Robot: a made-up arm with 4 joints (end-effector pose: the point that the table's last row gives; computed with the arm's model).
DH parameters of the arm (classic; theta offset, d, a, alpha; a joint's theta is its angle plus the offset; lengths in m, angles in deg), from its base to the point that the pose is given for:
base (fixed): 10.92 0 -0.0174 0
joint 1: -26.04 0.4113 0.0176 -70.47
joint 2: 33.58 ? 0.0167 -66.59
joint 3: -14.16 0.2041 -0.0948 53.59
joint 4: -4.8 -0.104 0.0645 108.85
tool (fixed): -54.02 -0.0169 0 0
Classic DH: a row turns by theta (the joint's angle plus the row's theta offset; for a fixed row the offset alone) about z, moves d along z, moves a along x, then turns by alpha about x.
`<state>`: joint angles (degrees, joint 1 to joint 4).
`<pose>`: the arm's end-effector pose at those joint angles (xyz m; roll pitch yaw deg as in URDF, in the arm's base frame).
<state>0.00 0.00 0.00 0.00</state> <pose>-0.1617 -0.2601 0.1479 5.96 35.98 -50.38</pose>
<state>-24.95 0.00 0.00 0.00</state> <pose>-0.2565 -0.1751 0.1479 5.96 35.98 -75.33</pose>
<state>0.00 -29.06 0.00 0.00</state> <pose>-0.0770 -0.2745 0.1247 23.75 13.76 -52.61</pose>
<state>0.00 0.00 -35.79 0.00</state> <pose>-0.1104 -0.2537 0.1275 33.21 19.89 -15.81</pose>
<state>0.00 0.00 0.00 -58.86</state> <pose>-0.1598 -0.2755 0.2113 52.85 -0.86 -49.88</pose>
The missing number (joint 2, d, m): -0.3358
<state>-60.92 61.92 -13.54 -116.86</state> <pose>-0.4145 -0.0008 0.3567 75.54 18.01 -110.80</pose>
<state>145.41 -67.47 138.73 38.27</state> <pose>0.0361 0.1110 0.2309 -85.11 20.21 -71.99</pose>
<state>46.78 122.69 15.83 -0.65</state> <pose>0.1530 -0.3533 0.4496 -165.70 27.64 -96.87</pose>
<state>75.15 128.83 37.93 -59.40</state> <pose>0.2916 -0.1417 0.4148 -120.32 54.45 -43.09</pose>
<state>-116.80 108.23 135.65 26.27</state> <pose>-0.1642 0.1588 0.4723 152.41 -30.67 -141.27</pose>
